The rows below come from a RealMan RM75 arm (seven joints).
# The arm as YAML. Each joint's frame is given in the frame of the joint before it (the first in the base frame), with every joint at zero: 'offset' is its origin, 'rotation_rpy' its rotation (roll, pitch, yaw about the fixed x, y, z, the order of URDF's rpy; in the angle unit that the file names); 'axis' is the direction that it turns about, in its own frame. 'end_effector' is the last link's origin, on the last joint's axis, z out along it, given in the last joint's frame.
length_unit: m
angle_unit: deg
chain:
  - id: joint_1
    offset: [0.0, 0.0, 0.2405]
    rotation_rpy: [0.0, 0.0, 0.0]
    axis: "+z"
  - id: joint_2
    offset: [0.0, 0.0, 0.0]
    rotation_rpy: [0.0, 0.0, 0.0]
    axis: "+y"
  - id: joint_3
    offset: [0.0, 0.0, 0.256]
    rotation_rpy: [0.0, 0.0, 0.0]
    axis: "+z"
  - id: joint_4
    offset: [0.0, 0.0, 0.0]
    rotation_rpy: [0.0, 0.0, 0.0]
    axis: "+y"
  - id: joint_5
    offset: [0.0, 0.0, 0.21]
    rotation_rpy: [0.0, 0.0, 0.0]
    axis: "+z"
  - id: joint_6
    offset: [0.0, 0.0, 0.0]
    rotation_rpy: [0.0, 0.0, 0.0]
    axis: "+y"
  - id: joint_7
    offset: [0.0, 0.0, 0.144]
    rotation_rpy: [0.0, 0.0, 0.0]
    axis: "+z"
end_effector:
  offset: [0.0, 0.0, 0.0]
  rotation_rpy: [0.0, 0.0, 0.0]
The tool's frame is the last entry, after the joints.
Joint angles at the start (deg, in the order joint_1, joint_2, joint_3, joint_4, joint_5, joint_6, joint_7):
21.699 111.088 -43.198 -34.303 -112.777 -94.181 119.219
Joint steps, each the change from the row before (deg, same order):
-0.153 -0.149 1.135 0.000 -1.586 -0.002 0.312
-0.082 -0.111 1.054 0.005 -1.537 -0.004 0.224
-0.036 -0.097 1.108 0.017 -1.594 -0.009 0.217
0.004 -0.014 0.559 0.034 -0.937 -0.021 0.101
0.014 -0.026 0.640 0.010 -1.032 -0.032 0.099
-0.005 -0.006 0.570 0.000 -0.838 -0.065 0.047
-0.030 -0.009 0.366 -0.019 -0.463 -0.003 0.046
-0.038 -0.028 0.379 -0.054 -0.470 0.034 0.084
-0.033 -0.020 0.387 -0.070 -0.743 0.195 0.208
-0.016 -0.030 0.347 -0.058 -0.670 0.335 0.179
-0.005 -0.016 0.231 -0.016 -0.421 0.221 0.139
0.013 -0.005 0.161 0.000 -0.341 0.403 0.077
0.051 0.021 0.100 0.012 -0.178 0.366 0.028
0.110 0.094 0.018 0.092 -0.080 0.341 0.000
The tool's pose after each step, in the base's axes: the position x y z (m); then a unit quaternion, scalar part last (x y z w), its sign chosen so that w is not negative. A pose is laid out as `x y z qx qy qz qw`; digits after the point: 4 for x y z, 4 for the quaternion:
0.3298 0.2804 0.0403 -0.7802 0.5816 0.2260 0.0442
0.3336 0.2786 0.0418 -0.7775 0.5873 0.2197 0.0479
0.3373 0.2770 0.0432 -0.7748 0.5928 0.2133 0.0515
0.3391 0.2760 0.0434 -0.7736 0.5958 0.2093 0.0525
0.3411 0.2749 0.0439 -0.7723 0.5989 0.2049 0.0539
0.3427 0.2740 0.0443 -0.7712 0.6012 0.2017 0.0549
0.3438 0.2734 0.0447 -0.7703 0.6028 0.2002 0.0562
0.3450 0.2729 0.0454 -0.7692 0.6046 0.1986 0.0581
0.3470 0.2723 0.0459 -0.7674 0.6079 0.1946 0.0608
0.3490 0.2722 0.0464 -0.7657 0.6108 0.1908 0.0647
0.3503 0.2720 0.0467 -0.7644 0.6129 0.1885 0.0671
0.3516 0.2724 0.0468 -0.7633 0.6145 0.1863 0.0707
0.3523 0.2730 0.0467 -0.7627 0.6153 0.1852 0.0737
0.3523 0.2739 0.0458 -0.7624 0.6156 0.1849 0.0751

